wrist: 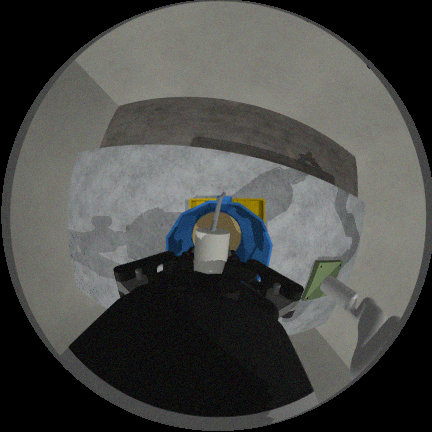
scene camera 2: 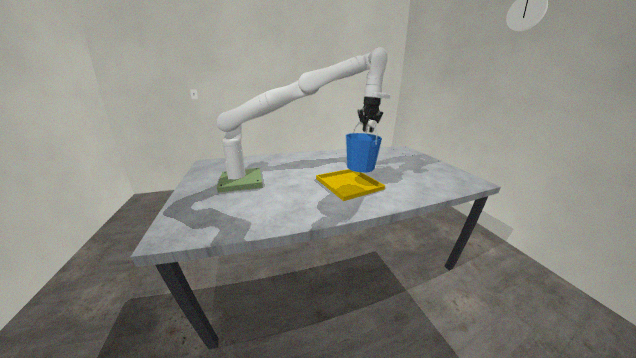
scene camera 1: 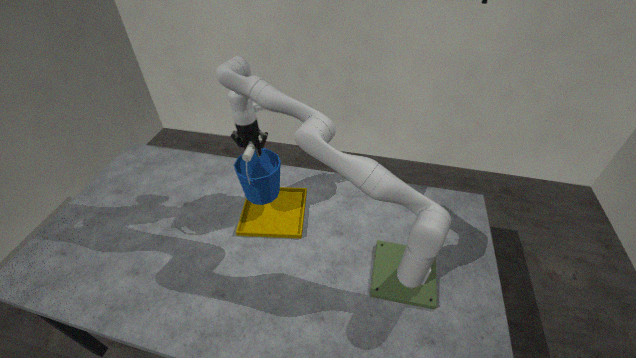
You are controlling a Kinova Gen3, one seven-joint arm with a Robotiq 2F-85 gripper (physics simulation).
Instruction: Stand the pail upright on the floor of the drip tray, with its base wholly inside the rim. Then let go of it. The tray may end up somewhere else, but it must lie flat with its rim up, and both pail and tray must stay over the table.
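Frame: origin at the arm's base, x left, y back, z up, level; metres.
Where they show: gripper, fingertip midpoint: [scene camera 2: 367, 132] [scene camera 1: 254, 155]; arm's base, origin of the base link: [wrist: 325, 282] [scene camera 2: 237, 176] [scene camera 1: 410, 275].
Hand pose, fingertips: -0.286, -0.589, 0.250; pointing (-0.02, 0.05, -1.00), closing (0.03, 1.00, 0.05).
Observation:
Things, the pixels of their top centre, and the offset from my fingertips, as dx, dy, dz. Level surfaces: height alone.
- yellow drip tray, middle of its top: [wrist: 227, 236] [scene camera 1: 273, 208] [scene camera 2: 349, 180] +0.034, +0.051, -0.253
- white grip, middle of its top: [wrist: 207, 288] [scene camera 1: 250, 145] [scene camera 2: 367, 118] +0.016, -0.003, +0.060
- table, its level: dz -0.275
The blue pail [scene camera 1: 262, 187] [scene camera 2: 363, 154] [wrist: 181, 235] hangs upright, its open top up, raised above the yellow drip tray [scene camera 1: 280, 222] [scene camera 2: 342, 188] [wrist: 257, 205]. My gripper [scene camera 1: 254, 148] [scene camera 2: 369, 128] [wrist: 212, 251] is shut on the white grip [scene camera 1: 249, 151] [scene camera 2: 372, 124] [wrist: 212, 242] of the pail's wire handle. The tray lies flat on the table, rim up. In the first scene view the pail covers the tray's far left corner. In the wrist view the pail hides much of the tray, and the fingertips are largely hidden. Whether the base lies wholly within the rim's outline cannot be told.
The table [scene camera 1: 200, 305] [scene camera 2: 280, 210] [wrist: 125, 175] carries the green base plate [scene camera 1: 387, 267] [scene camera 2: 252, 180] [wrist: 316, 280] of the arm, to the tray's right in the first scene view. The arm reaches above the table from that plate to the pail. Dark shadows cross the table and tray.

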